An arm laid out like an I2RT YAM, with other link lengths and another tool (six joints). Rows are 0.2 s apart.
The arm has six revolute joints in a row. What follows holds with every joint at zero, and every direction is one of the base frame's. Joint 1 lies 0.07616 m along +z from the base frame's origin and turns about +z. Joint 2 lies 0.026 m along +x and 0.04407 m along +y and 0.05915 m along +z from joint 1 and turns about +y. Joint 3 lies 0.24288 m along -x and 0.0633 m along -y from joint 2 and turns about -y. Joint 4 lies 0.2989 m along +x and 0.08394 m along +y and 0.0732 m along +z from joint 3 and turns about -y. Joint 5 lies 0.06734 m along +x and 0.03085 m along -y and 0.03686 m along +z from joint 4 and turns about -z. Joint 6 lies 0.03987 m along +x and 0.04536 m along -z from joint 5 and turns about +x. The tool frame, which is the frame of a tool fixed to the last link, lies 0.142 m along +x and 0.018 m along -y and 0.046 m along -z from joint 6; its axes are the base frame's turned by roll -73.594, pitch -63.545 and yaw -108.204 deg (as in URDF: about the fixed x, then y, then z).
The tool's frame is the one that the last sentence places.
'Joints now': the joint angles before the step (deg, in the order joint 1, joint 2, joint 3, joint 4, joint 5, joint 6). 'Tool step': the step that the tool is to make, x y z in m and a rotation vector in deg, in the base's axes. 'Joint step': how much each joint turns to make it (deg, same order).
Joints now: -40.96 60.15 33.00 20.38 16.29 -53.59
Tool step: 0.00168 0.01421 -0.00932 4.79 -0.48 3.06
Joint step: 0.14 -3.70 -0.44 -6.93 -3.48 3.57
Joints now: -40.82 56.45 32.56 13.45 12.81 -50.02
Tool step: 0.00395 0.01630 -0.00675 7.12 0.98 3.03
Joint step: 0.39 -2.09 2.96 -11.21 -3.69 4.09
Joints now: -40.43 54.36 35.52 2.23 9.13 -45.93
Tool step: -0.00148 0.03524 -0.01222 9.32 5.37 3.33
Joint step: 2.76 -1.83 4.67 -17.03 -1.97 3.39
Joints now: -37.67 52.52 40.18 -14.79 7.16 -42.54
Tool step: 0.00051 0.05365 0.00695 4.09 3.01 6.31
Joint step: 6.46 -5.35 2.14 -12.46 -0.70 1.54
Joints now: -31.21 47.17 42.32 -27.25 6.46 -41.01
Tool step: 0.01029 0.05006 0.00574 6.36 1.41 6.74
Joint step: 6.20 -0.09 4.63 -9.28 -3.24 3.78
